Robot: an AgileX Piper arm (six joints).
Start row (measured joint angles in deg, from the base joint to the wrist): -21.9, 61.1, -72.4, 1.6, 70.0, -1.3
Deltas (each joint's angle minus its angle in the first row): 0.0, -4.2, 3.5, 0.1, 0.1, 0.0; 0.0, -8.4, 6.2, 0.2, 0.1, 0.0; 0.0, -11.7, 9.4, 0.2, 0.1, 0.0; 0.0, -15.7, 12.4, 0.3, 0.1, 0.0; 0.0, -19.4, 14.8, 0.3, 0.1, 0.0; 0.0, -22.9, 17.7, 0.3, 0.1, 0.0; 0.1, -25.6, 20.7, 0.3, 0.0, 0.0; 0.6, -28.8, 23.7, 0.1, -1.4, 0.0; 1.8, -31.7, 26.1, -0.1, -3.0, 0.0; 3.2, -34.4, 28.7, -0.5, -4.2, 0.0; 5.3, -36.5, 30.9, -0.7, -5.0, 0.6; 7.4, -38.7, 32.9, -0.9, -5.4, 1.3; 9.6, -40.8, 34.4, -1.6, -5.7, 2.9; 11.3, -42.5, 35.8, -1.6, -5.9, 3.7; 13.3, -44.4, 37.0, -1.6, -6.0, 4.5; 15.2, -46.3, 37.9, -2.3, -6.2, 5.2; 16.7, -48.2, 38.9, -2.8, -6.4, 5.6; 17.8, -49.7, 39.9, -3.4, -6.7, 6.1
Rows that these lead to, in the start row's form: -21.9, 56.9, -68.9, 1.7, 70.1, -1.3; -21.9, 52.7, -66.2, 1.8, 70.1, -1.3; -21.9, 49.4, -63.0, 1.8, 70.1, -1.3; -21.9, 45.4, -60.0, 1.9, 70.1, -1.3; -21.9, 41.7, -57.6, 1.9, 70.1, -1.3; -21.9, 38.2, -54.7, 1.9, 70.1, -1.3; -21.8, 35.5, -51.7, 1.9, 70.0, -1.3; -21.3, 32.3, -48.7, 1.7, 68.6, -1.3; -20.1, 29.4, -46.3, 1.5, 67.0, -1.3; -18.7, 26.7, -43.7, 1.1, 65.8, -1.3; -16.6, 24.6, -41.5, 0.9, 65.0, -0.7; -14.5, 22.4, -39.5, 0.7, 64.6, 0.0; -12.3, 20.3, -38.0, 0.0, 64.3, 1.6; -10.6, 18.6, -36.6, 0.0, 64.1, 2.4; -8.6, 16.7, -35.4, 0.0, 64.0, 3.2; -6.7, 14.8, -34.5, -0.7, 63.8, 3.9; -5.2, 12.9, -33.5, -1.2, 63.6, 4.3; -4.1, 11.4, -32.5, -1.8, 63.3, 4.8
